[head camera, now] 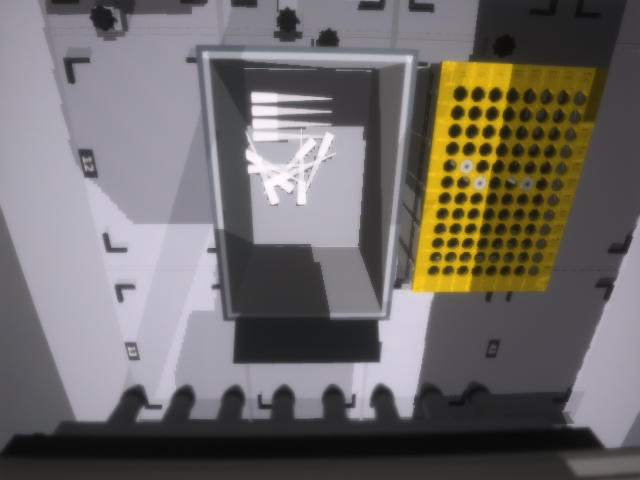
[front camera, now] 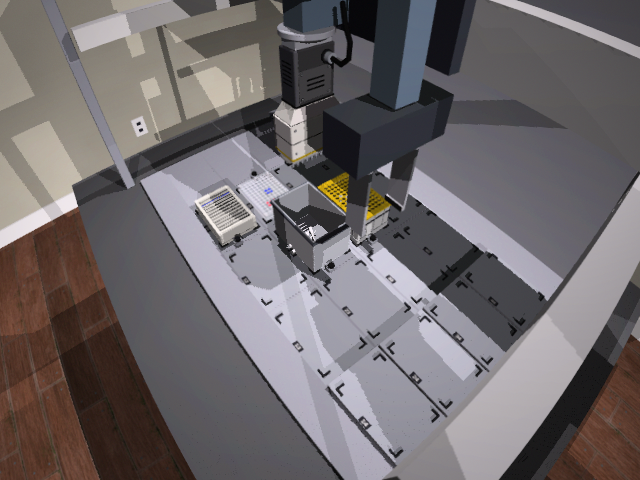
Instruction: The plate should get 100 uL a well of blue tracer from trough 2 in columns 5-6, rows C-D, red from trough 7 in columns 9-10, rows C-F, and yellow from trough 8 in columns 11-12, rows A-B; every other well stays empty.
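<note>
The clear well plate (front camera: pixel 249 190) lies behind the waste bin in the front view. Blue wells (front camera: pixel 268 191) and some red wells (front camera: pixel 268 204) show; the bin hides part of the plate, and no yellow wells show. The cream trough block (front camera: pixel 225 215) stands left of the plate, with blue in slots near its far end; other colours cannot be made out. The pipetting head (front camera: pixel 305 129) is raised behind the bin. Its eight dark channels (head camera: pixel 283 397) carry no tips in the head view. The parked plate gripper (front camera: pixel 379 219) is open and empty, its two paddles wide apart near the tip rack.
The grey waste bin (front camera: pixel 338 249) (head camera: pixel 220 206) holds several loose white tips (head camera: pixel 292 173), four of them side by side. The yellow tip rack (front camera: pixel 330 187) (head camera: pixel 516 285) stands right of it, with three white tips showing and many dark holes.
</note>
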